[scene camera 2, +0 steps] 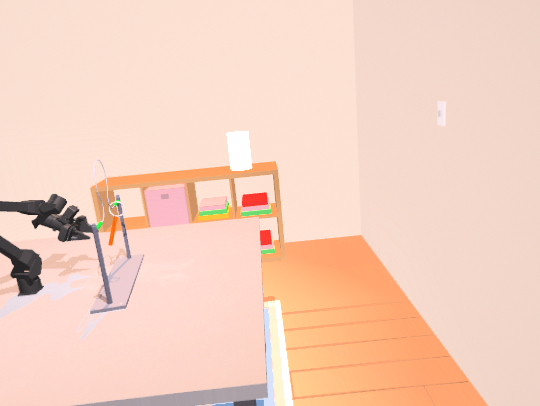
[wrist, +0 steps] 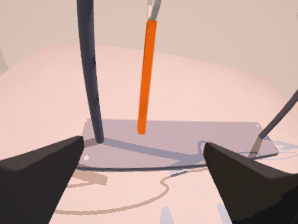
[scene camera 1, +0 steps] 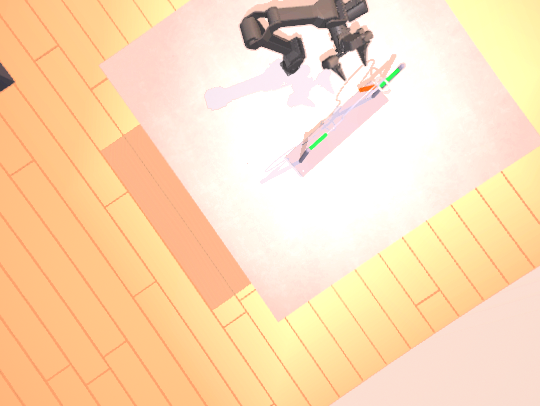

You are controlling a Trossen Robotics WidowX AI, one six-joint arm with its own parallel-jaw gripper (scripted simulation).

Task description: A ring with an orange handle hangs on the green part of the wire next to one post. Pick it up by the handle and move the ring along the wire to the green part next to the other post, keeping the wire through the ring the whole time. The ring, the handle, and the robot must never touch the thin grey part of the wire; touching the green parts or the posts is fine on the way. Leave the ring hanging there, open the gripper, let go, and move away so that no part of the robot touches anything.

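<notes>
Open and holding nothing, the gripper [scene camera 1: 355, 73] is also visible in the wrist view [wrist: 145, 146] and in scene camera 2 [scene camera 2: 94, 235].
</notes>
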